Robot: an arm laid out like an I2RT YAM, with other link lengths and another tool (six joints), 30 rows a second.
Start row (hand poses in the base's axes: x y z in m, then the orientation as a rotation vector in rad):
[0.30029 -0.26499 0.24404 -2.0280 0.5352 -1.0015]
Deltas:
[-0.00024 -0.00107 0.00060 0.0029 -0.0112 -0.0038]
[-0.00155 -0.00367 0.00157 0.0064 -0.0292 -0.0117]
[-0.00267 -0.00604 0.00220 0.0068 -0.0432 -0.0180]
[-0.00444 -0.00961 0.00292 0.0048 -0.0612 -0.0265]
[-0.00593 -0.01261 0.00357 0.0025 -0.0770 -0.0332]
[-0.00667 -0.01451 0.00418 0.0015 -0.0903 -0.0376]
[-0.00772 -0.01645 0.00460 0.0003 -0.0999 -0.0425]
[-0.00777 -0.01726 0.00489 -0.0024 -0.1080 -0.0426]
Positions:
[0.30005 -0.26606 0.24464 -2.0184 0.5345 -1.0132]
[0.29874 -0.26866 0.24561 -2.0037 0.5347 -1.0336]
[0.29762 -0.27103 0.24624 -1.9942 0.5341 -1.0505]
[0.29585 -0.27460 0.24696 -1.9840 0.5327 -1.0736]
[0.29436 -0.27760 0.24761 -1.9755 0.5303 -1.0936]
[0.29362 -0.27950 0.24822 -1.9675 0.5274 -1.1092]
[0.29257 -0.28144 0.24864 -1.9620 0.5270 -1.1217]
[0.29252 -0.28225 0.24893 -1.9591 0.5216 -1.1306]

